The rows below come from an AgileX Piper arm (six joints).
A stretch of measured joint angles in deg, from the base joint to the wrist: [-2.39, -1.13, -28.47, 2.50, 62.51, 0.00]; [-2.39, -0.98, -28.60, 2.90, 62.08, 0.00]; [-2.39, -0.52, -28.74, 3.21, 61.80, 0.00]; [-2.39, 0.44, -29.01, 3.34, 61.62, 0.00]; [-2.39, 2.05, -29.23, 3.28, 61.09, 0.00]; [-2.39, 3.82, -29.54, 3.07, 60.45, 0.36]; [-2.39, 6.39, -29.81, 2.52, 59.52, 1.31]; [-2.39, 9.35, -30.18, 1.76, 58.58, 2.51]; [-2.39, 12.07, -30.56, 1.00, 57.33, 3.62]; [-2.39, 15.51, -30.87, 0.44, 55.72, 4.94]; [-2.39, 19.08, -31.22, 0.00, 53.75, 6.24]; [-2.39, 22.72, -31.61, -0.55, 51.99, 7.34]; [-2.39, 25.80, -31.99, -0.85, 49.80, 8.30]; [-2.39, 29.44, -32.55, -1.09, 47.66, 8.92]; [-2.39, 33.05, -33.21, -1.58, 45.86, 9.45]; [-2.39, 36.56, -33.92, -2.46, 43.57, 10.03]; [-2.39, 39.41, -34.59, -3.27, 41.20, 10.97]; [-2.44, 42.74, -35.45, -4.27, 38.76, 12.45]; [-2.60, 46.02, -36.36, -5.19, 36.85, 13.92]
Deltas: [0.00, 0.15, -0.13, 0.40, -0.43, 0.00]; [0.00, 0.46, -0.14, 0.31, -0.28, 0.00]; [0.00, 0.96, -0.27, 0.13, -0.18, 0.00]; [0.00, 1.61, -0.22, -0.06, -0.53, 0.00]; [0.00, 1.77, -0.31, -0.21, -0.64, 0.36]; [0.00, 2.57, -0.27, -0.55, -0.93, 0.95]; [0.00, 2.96, -0.37, -0.76, -0.94, 1.20]; [0.00, 2.72, -0.38, -0.76, -1.25, 1.11]; [0.00, 3.44, -0.31, -0.56, -1.61, 1.32]; [0.00, 3.57, -0.35, -0.44, -1.97, 1.30]; [0.00, 3.64, -0.39, -0.55, -1.76, 1.10]; [0.00, 3.08, -0.38, -0.30, -2.19, 0.96]; [0.00, 3.64, -0.56, -0.24, -2.14, 0.62]; [0.00, 3.61, -0.66, -0.49, -1.80, 0.53]; [0.00, 3.51, -0.71, -0.88, -2.29, 0.58]; [0.00, 2.85, -0.67, -0.81, -2.37, 0.94]; [-0.05, 3.33, -0.86, -1.00, -2.44, 1.48]; [-0.16, 3.28, -0.91, -0.92, -1.91, 1.47]
